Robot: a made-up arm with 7 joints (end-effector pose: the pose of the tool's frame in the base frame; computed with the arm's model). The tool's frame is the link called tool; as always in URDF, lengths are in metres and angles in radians.
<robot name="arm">
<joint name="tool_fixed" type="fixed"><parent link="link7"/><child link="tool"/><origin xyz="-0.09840 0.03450 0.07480" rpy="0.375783 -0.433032 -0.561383"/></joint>
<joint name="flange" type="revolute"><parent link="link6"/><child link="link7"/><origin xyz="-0.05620 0.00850 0.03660"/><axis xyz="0 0 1"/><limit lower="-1.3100" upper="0.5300"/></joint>
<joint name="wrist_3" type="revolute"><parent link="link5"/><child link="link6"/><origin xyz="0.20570 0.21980 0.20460"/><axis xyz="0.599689 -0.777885 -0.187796"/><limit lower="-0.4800" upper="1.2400"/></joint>
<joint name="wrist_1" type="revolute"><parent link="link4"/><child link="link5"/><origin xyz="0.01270 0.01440 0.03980"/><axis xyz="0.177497 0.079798 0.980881"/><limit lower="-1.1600" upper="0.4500"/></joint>
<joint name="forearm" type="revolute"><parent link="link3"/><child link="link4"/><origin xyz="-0.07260 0.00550 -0.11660"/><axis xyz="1 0 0"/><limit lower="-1.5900" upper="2.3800"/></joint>
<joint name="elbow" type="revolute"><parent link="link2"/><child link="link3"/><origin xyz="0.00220 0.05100 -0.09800"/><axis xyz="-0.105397 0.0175 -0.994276"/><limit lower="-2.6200" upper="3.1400"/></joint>
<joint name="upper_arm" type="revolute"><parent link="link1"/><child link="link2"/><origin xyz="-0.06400 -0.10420 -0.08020"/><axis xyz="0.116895 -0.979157 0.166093"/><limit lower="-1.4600" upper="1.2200"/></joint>
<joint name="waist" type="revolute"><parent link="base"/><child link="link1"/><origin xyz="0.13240 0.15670 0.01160"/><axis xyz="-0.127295 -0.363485 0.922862"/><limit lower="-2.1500" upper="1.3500"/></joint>
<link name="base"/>
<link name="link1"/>
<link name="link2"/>
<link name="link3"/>
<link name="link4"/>
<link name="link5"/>
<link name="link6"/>
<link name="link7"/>
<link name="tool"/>
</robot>
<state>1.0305 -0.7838 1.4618 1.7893 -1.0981 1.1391 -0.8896</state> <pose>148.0 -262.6 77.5 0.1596 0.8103 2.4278</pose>
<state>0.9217 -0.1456 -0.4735 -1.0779 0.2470 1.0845 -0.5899</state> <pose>-163.1 81.6 -486.0 0.7859 -1.1281 0.2814</pose>
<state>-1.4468 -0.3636 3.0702 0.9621 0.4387 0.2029 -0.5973</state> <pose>235.1 -6.6 -31.4 2.0736 -0.2340 1.0176</pose>
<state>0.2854 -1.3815 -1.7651 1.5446 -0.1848 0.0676 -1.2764</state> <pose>285.5 208.1 -399.9 -2.4662 0.5964 -2.4474</pose>
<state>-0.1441 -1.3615 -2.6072 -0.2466 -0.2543 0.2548 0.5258</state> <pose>34.7 -103.6 115.3 2.2054 -0.4442 0.4810</pose>
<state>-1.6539 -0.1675 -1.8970 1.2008 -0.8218 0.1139 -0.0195</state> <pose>252.1 53.1 -101.7 1.2095 1.3328 -0.7153</pose>
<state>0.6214 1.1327 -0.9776 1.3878 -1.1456 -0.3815 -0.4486</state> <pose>148.7 265.2 303.7 0.3638 -0.2846 0.2008</pose>
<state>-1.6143 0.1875 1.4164 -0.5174 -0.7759 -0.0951 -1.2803</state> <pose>-146.5 -131.5 -135.0 1.6684 -0.4960 0.0159</pose>
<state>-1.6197 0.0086 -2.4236 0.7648 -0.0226 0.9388 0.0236</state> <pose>19.9 128.9 98.1 2.3099 0.5958 -0.1439</pose>
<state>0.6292 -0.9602 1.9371 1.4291 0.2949 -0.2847 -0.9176</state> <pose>13.8 280.3 192.0 0.9674 -0.2176 -2.4559</pose>
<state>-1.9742 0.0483 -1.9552 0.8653 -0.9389 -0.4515 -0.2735</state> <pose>332.8 53.1 18.6 0.0182 1.0118 -1.4371</pose>
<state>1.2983 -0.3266 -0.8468 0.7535 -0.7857 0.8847 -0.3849</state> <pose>119.6 255.2 24.9 0.8179 -0.0009 -0.2833</pose>
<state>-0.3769 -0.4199 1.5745 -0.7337 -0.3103 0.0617 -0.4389</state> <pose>248.7 -79.8 -468.6 -2.3800 -1.2240 -0.6096</pose>
